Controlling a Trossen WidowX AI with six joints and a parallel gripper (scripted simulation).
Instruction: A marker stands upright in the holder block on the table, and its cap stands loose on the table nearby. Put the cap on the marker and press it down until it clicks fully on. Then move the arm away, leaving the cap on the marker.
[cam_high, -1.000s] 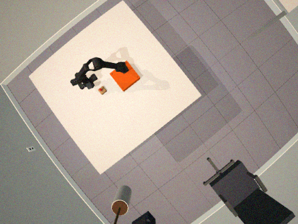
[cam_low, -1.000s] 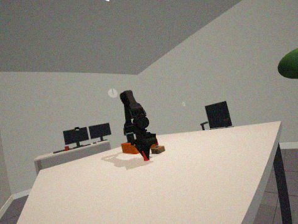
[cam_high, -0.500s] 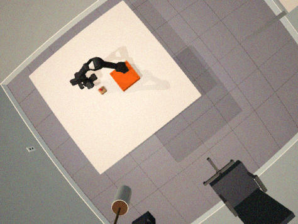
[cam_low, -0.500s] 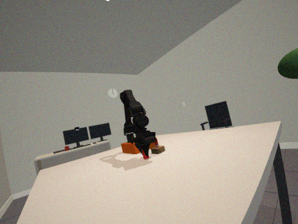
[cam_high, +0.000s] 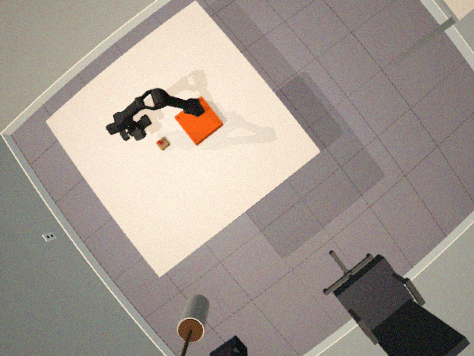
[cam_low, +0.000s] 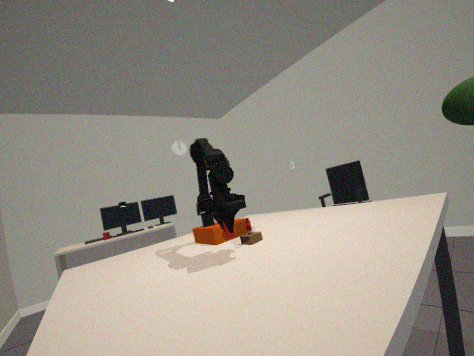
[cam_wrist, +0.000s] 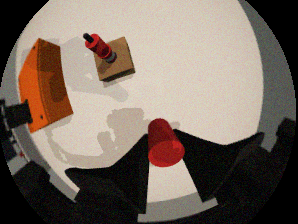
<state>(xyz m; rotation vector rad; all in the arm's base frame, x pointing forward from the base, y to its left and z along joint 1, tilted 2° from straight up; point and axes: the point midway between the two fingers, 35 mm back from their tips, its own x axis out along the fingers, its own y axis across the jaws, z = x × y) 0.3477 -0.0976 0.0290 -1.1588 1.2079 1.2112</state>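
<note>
My gripper tip is now 12 cm to the right of the holder block, 6 cm above it and 5 cm past it. Round my gripper tip: red cap: 1 cm above.
</note>
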